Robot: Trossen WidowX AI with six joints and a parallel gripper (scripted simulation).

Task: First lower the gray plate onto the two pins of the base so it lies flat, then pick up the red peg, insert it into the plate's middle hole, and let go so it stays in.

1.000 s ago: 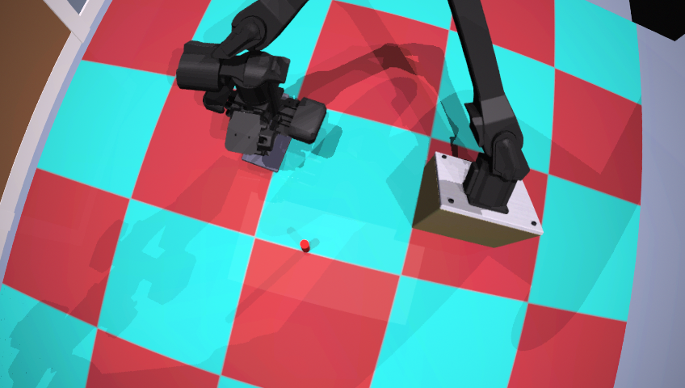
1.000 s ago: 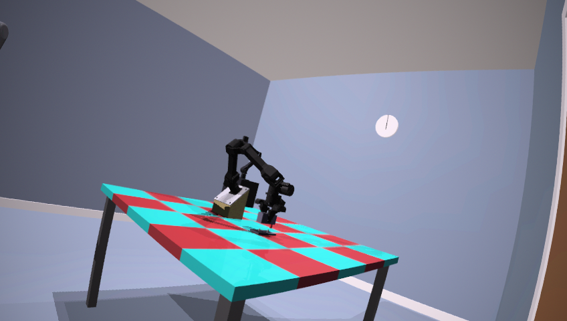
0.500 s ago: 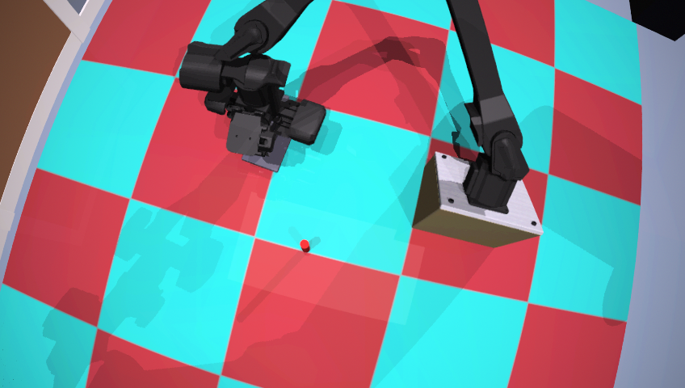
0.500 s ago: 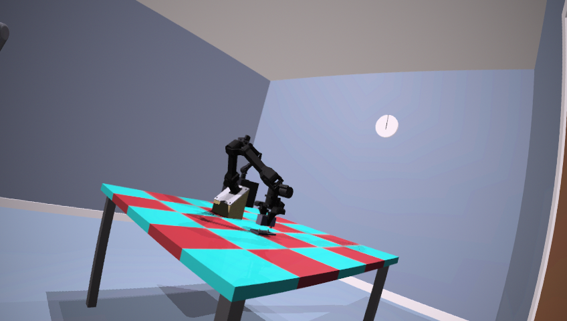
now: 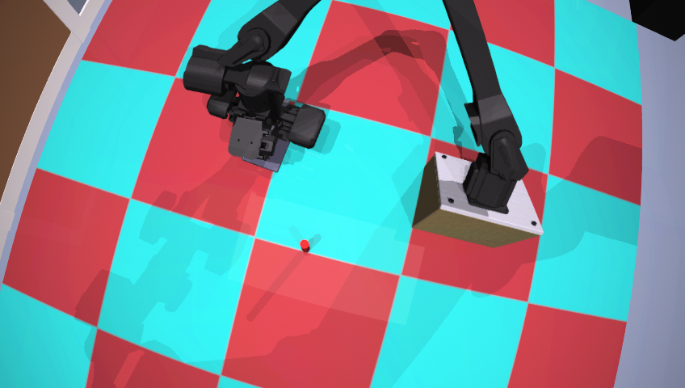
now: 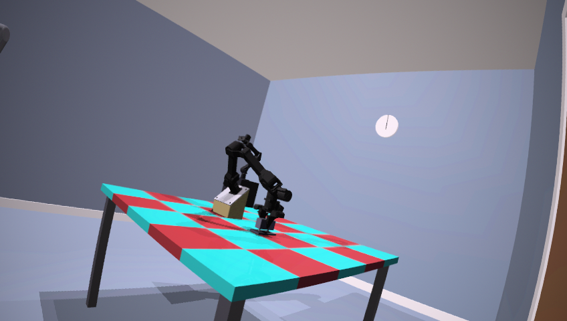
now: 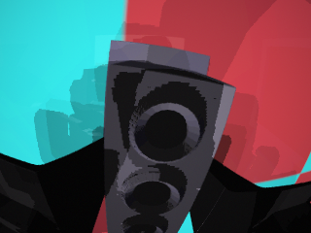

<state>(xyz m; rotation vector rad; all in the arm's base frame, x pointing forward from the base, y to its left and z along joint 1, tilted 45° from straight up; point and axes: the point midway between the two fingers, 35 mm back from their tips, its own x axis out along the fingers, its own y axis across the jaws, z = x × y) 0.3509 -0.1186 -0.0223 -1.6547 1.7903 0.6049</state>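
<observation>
Now: gripper tip 2 cm above the dark base. Also, from my gripper tip: gray plate (3 cm above); red peg (18 cm to the left, 11 cm behind, 1 cm above).
</observation>
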